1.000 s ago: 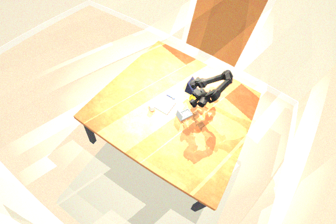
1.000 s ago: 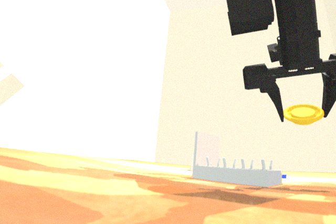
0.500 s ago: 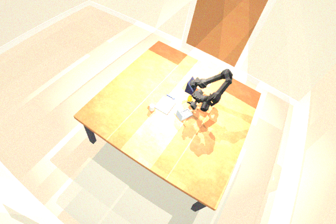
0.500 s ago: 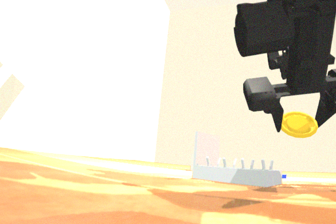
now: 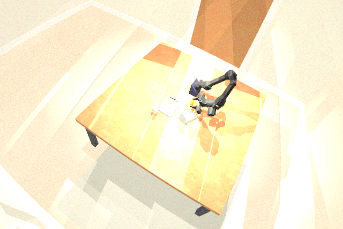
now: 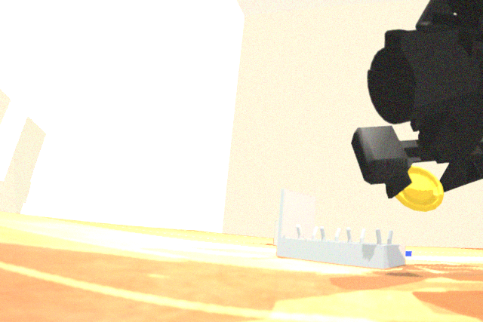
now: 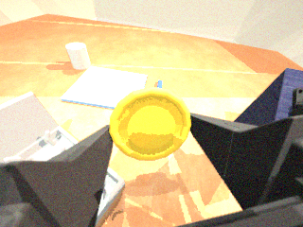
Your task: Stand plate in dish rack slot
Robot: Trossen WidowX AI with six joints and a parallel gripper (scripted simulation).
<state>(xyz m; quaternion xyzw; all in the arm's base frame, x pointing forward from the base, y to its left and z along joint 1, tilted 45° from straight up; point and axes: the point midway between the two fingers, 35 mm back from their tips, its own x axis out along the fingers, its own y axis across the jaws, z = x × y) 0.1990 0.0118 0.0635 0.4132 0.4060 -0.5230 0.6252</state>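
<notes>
The white dish rack lies 10 cm ahead of my gripper tip, 6 cm below it and 3 cm to the left of it. Also, from my gripper tip: yellow plate: 1 cm to the left; white cup: 24 cm to the right, 17 cm ahead, 6 cm below.
</notes>
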